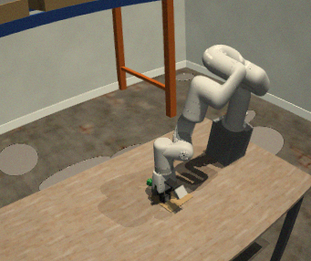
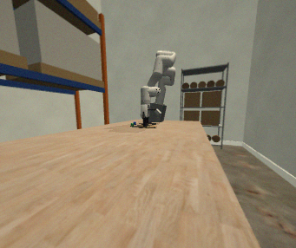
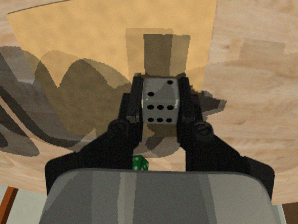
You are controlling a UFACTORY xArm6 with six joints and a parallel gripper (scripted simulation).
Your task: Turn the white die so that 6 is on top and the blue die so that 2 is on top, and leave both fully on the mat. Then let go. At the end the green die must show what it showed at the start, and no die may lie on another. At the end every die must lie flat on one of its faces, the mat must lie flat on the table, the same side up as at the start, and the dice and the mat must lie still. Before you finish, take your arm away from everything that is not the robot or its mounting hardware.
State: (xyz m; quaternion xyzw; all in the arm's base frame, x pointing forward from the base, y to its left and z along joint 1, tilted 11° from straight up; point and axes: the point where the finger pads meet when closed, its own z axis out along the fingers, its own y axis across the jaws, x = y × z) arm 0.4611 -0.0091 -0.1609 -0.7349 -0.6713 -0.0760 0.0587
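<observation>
Right now the white die is 1 cm below my hand. The rest, counted from my hand: blue die: 15 cm to the right, 15 cm behind, 2 cm below; then green die: 13 cm to the right, 4 cm behind, 2 cm below; then tan mat: 4 cm behind, 3 cm below.
</observation>
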